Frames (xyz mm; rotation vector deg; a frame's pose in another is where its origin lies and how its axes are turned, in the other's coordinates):
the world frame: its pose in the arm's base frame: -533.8 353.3 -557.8 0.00 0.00 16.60
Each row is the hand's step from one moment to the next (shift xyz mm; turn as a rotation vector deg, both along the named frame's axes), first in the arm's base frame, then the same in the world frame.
Working: the arm's base frame: its pose in the world frame: 410.6 -491.1 557.8 0.00 0.00 -16.60

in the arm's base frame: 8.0 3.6 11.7 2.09 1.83 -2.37
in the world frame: 8.7 1.2 11.7 2.53 1.16 -2.37
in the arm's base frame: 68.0 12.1 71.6 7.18 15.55 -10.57
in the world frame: 68.6 -7.8 71.6 11.32 12.85 -10.57
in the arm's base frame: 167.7 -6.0 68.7 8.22 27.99 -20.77
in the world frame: 159.0 -53.7 68.7 15.87 24.48 -20.77
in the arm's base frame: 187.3 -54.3 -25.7 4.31 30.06 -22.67
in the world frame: 164.0 -105.5 -25.7 12.72 27.58 -22.67
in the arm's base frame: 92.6 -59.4 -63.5 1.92 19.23 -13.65
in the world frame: 71.8 -83.4 -63.5 7.33 17.88 -13.65
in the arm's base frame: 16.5 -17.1 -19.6 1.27 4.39 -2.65
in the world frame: 10.9 -21.1 -19.6 2.47 3.84 -2.65
